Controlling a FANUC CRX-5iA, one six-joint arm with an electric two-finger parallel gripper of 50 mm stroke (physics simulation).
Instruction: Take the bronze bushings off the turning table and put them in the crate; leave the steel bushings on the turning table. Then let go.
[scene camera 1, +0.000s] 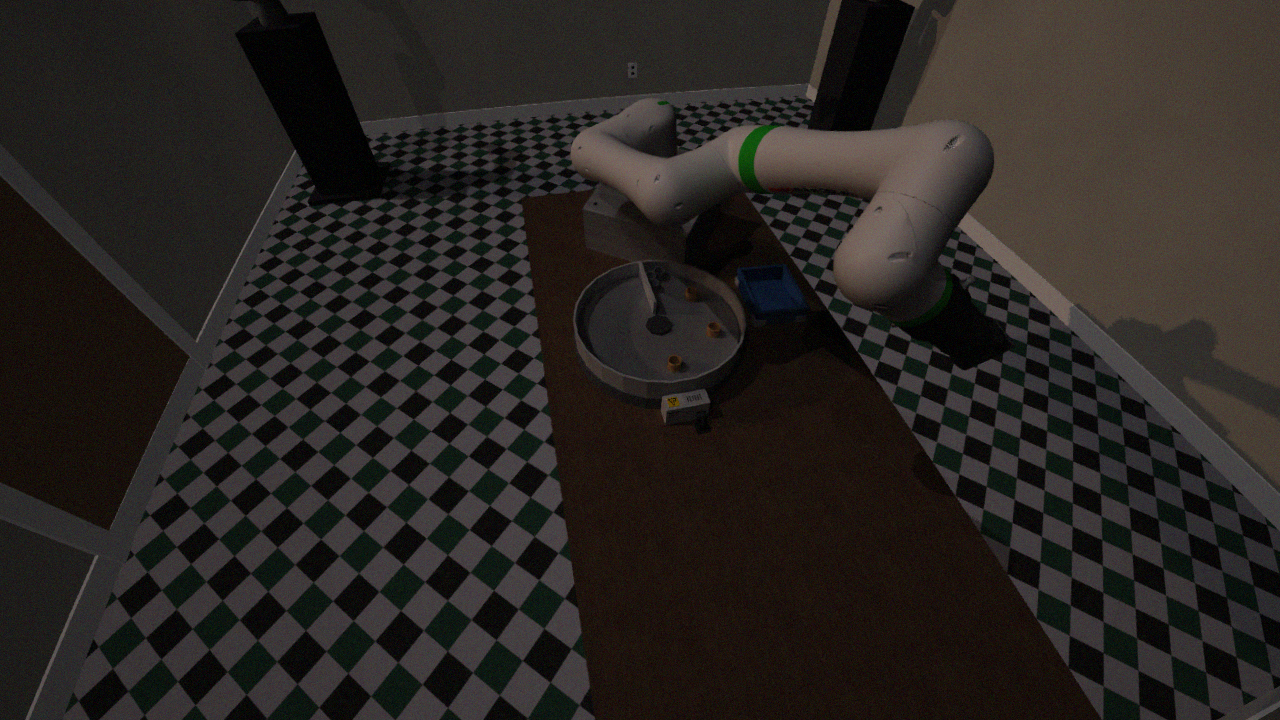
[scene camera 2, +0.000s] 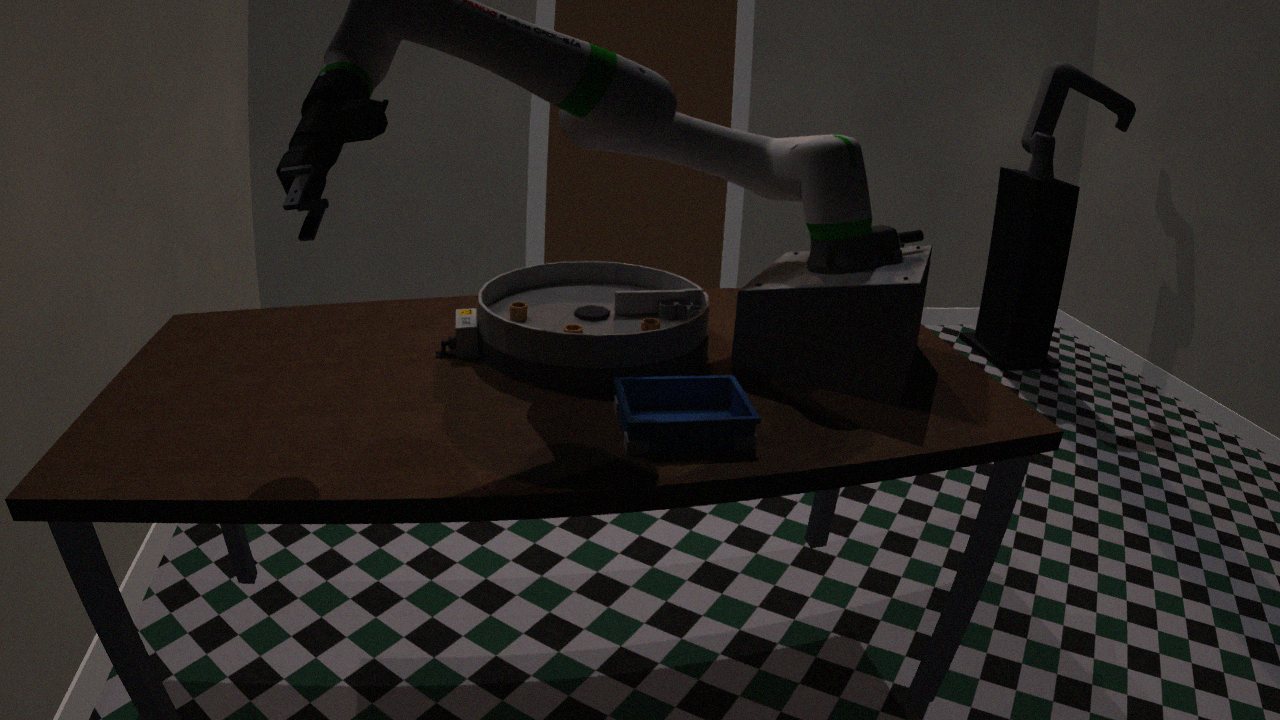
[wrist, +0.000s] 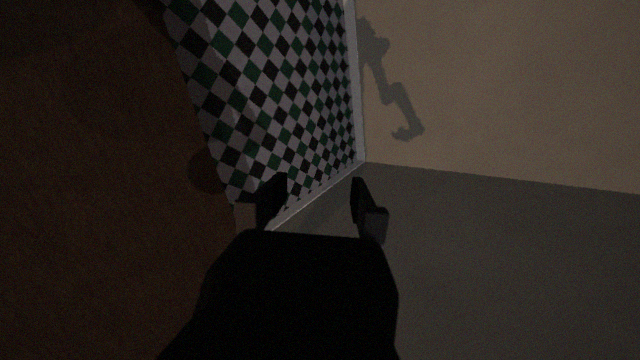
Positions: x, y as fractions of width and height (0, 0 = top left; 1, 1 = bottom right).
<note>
I see my gripper (scene camera 2: 0.23, 0.31), a grey turning table (scene camera 1: 0.49, 0.46) and a blue crate (scene camera 2: 0.52, 0.57).
My gripper is seen too in scene camera 1 (scene camera 1: 0.77, 0.49) and in the wrist view (wrist: 0.50, 0.52). The blue crate is seen too in scene camera 1 (scene camera 1: 0.60, 0.41).
</note>
